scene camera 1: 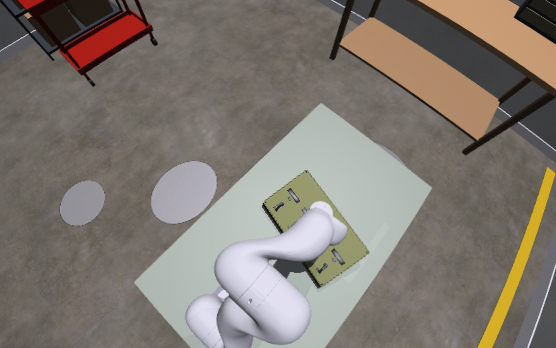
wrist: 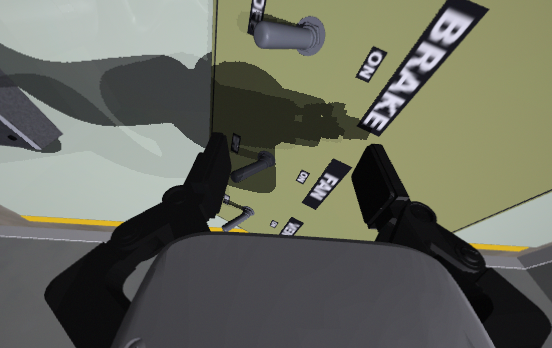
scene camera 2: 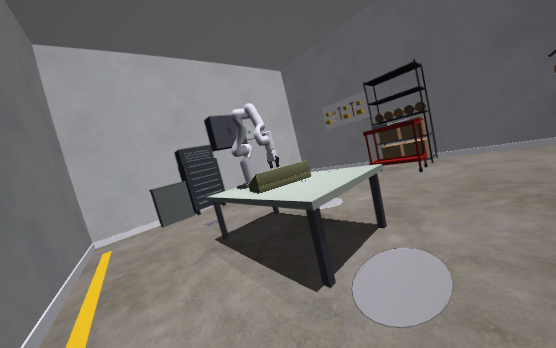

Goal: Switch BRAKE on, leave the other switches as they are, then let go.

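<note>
The olive switch panel (scene camera 1: 354, 247) (scene camera 2: 282, 175) (wrist: 480, 125) lies on the pale green table. In the wrist view the BRAKE lever (wrist: 285, 36) is at the top, leaning left over its OFF label, away from the ON label (wrist: 371, 64) beside the BRAKE nameplate (wrist: 422, 68). The FAN lever (wrist: 252, 168) leans left, lower down. Another lever (wrist: 237, 219) is beyond it, beside a partly hidden nameplate (wrist: 291, 228). My gripper (scene camera 2: 273, 164) (wrist: 294, 155) is open and empty above the panel, apart from the levers. The arm hides it in scene camera 1.
The table (scene camera 1: 320, 130) (scene camera 2: 340, 182) carries the arm (scene camera 1: 272, 290) (scene camera 2: 240, 132). Two more levers (scene camera 1: 278, 206) (scene camera 1: 322, 268) show near the panel's ends. A red cart (scene camera 1: 107, 48) (scene camera 2: 395, 160) and a wooden bench (scene camera 1: 420, 80) stand on the floor away from the table.
</note>
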